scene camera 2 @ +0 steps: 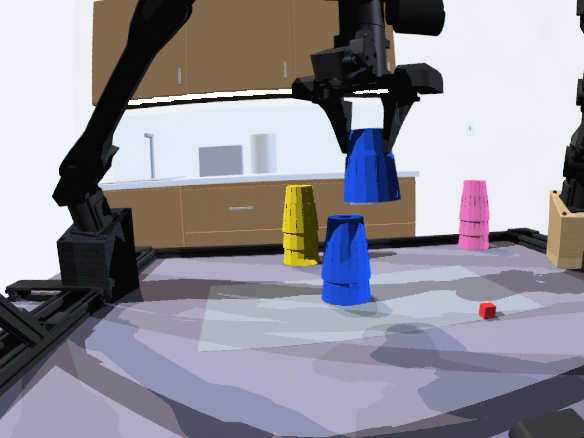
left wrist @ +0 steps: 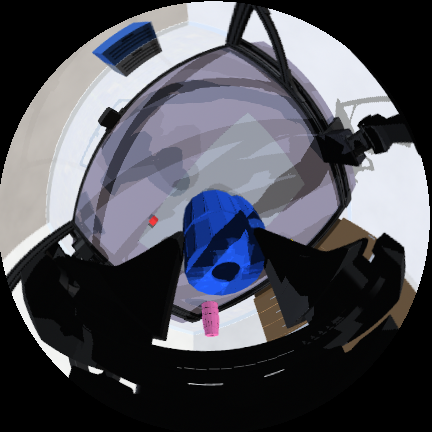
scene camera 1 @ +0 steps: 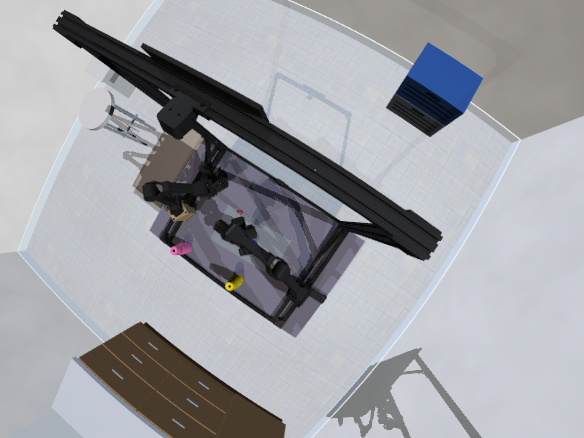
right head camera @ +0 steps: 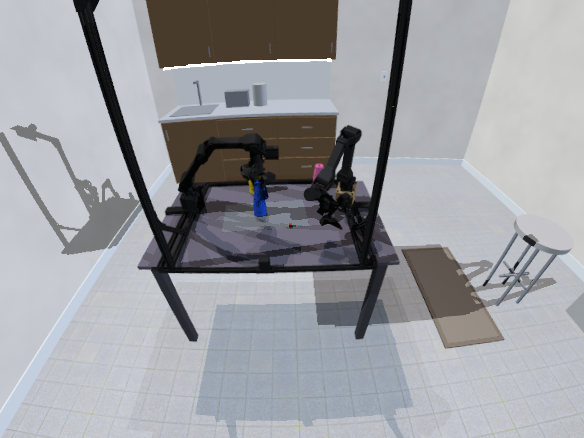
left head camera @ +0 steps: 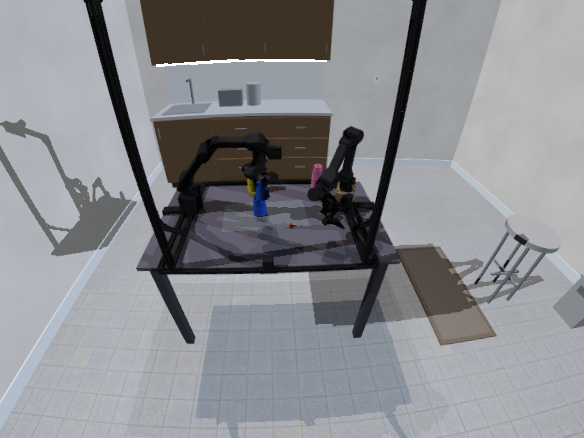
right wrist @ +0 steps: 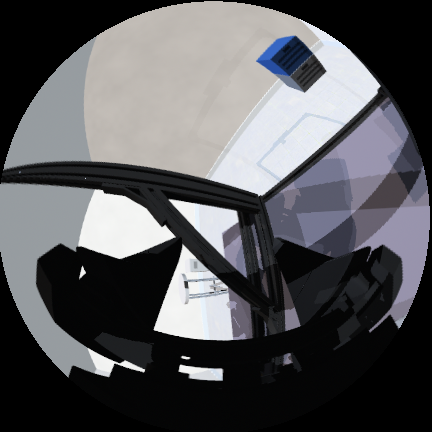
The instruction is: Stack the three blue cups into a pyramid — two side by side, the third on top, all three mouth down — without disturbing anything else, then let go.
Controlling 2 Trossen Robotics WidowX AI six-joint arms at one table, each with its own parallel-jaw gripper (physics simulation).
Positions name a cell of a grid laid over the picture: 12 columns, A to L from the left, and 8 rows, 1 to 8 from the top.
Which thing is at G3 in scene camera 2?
My left gripper.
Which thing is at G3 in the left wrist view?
A pale mat.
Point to a pale mat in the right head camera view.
E4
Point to a blue cup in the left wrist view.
G5
